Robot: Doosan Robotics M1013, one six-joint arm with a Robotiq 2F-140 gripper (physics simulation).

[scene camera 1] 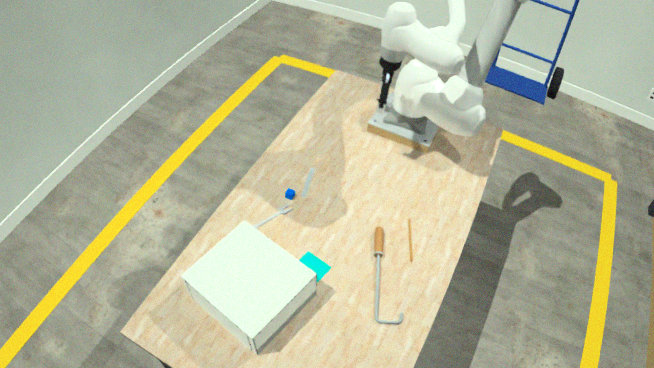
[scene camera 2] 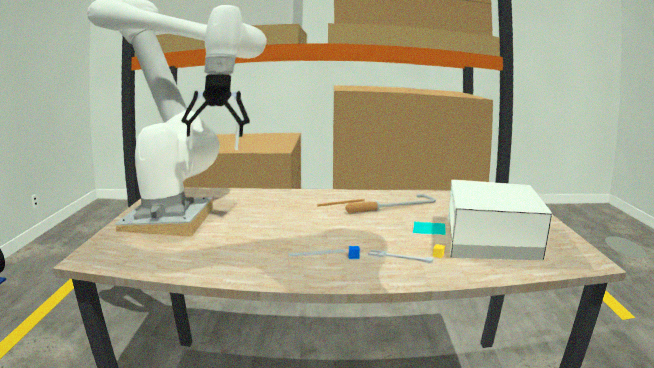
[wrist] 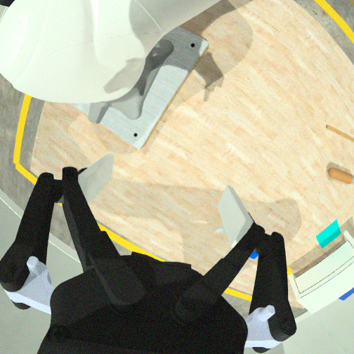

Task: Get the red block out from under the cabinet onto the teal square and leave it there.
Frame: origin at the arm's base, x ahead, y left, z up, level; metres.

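Seen in the pictures: gripper, fingertip midpoint: (scene camera 2: 213, 149); arm's base at its link origin: (scene camera 1: 407, 117) (scene camera 2: 164, 210).
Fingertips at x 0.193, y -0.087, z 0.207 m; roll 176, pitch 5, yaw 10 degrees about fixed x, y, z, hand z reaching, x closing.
Observation:
Pixels of each thing's top centre, then the offset from my fingertips to it. "spot": a spot on its surface instead.
- white cabinet at its top centre: (scene camera 2: 498, 195) (scene camera 1: 247, 275) 0.795 m ahead, 0.158 m right, 0.105 m down
- flat teal square at a spot on its surface: (scene camera 2: 429, 228) (scene camera 1: 309, 268) spot: 0.627 m ahead, 0.031 m right, 0.240 m down
- hook tool with a wooden handle, surface spot: (scene camera 2: 362, 207) (scene camera 1: 374, 238) spot: 0.448 m ahead, 0.135 m left, 0.220 m down
- thin wooden stick at its top centre: (scene camera 2: 341, 201) (scene camera 1: 410, 238) 0.394 m ahead, 0.251 m left, 0.234 m down
- blue block at its top centre: (scene camera 2: 354, 247) (scene camera 1: 290, 191) 0.371 m ahead, 0.210 m right, 0.216 m down
- grey strip at its top centre: (scene camera 2: 317, 252) (scene camera 1: 308, 181) 0.283 m ahead, 0.176 m right, 0.240 m down
- fork at its top centre: (scene camera 2: 401, 254) (scene camera 1: 271, 217) 0.489 m ahead, 0.231 m right, 0.233 m down
- yellow block at its top centre: (scene camera 2: 439, 246) 0.590 m ahead, 0.236 m right, 0.216 m down
The red block does not show in any view; the space under the cabinet is hidden. The white cabinet (scene camera 1: 250, 280) (scene camera 2: 500, 230) (wrist: 327, 275) stands at the table end far from the robot base. The flat teal square (scene camera 1: 313, 263) (scene camera 2: 429, 228) (wrist: 328, 234) lies on the table beside it, at the cabinet's side nearer the robot. My gripper (scene camera 1: 381, 104) (scene camera 2: 213, 139) (wrist: 167, 181) is open and empty, pointing down high above the table near the robot base, far from the cabinet and the teal square.
A hook tool with a wooden handle (scene camera 1: 379, 240) (scene camera 2: 362, 207) (wrist: 340, 175) lies near a thin wooden stick (scene camera 1: 410, 240) (scene camera 2: 341, 202). A blue block (scene camera 1: 290, 194) (scene camera 2: 354, 252) lies between a grey strip (scene camera 1: 308, 182) (scene camera 2: 317, 253) and a fork (scene camera 1: 272, 217) (scene camera 2: 405, 257). A yellow block (scene camera 2: 439, 251) sits beside the cabinet.

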